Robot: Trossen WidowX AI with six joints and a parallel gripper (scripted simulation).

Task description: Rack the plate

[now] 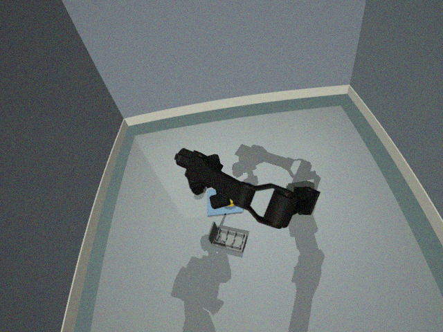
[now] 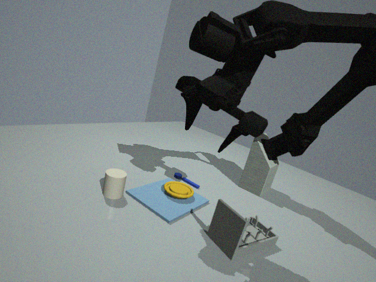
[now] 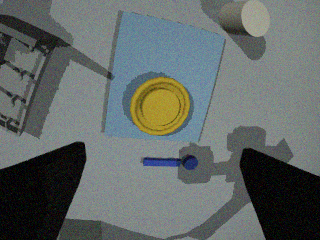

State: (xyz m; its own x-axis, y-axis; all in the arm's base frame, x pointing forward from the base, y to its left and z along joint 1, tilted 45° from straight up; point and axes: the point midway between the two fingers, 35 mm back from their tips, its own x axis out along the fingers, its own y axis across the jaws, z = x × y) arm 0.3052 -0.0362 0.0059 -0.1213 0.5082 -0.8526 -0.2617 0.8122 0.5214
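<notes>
My gripper tip is 2 cm past the yellow plate, 4 cm to the left of it and 14 cm above it. Round my gripper tip: light blue mat 1 cm ahead, 4 cm to the right, 15 cm below; then blue spoon 10 cm behind, 9 cm to the right, 15 cm below; then grey dish rack 2 cm behind, 14 cm to the left, 13 cm below.
</notes>
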